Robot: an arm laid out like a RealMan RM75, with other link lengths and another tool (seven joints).
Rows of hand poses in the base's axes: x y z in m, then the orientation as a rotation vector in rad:
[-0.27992 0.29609 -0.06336 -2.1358 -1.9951 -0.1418]
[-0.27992 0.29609 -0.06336 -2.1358 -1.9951 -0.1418]
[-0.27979 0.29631 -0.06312 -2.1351 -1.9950 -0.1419]
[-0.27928 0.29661 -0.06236 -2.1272 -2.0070 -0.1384]
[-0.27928 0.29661 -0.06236 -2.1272 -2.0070 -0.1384]
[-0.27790 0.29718 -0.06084 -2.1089 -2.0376 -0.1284]
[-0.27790 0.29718 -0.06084 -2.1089 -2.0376 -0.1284]
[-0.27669 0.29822 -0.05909 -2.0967 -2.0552 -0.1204]
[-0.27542 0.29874 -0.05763 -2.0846 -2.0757 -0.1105]
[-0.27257 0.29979 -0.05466 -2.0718 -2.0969 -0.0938]
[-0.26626 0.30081 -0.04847 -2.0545 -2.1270 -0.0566]
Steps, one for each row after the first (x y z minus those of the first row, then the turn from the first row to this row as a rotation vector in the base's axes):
[0.00000 0.00000 0.00000 0.0000 0.0000 0.0000]
[0.00013 0.00022 0.00024 0.0005 0.0003 0.0003]
[0.00064 0.00052 0.00100 -0.0025 -0.0006 0.0100]
[0.00064 0.00052 0.00100 -0.0025 -0.0006 0.0100]
[0.00202 0.00109 0.00252 -0.0118 -0.0032 0.0338]
[0.00202 0.00109 0.00252 -0.0118 -0.0032 0.0338]
[0.00323 0.00213 0.00427 -0.0173 -0.0029 0.0485]
[0.00450 0.00265 0.00573 -0.0253 -0.0034 0.0645]
[0.00735 0.00370 0.00870 -0.0363 -0.0006 0.0816]
[0.01366 0.00472 0.01489 -0.0587 0.0094 0.1064]

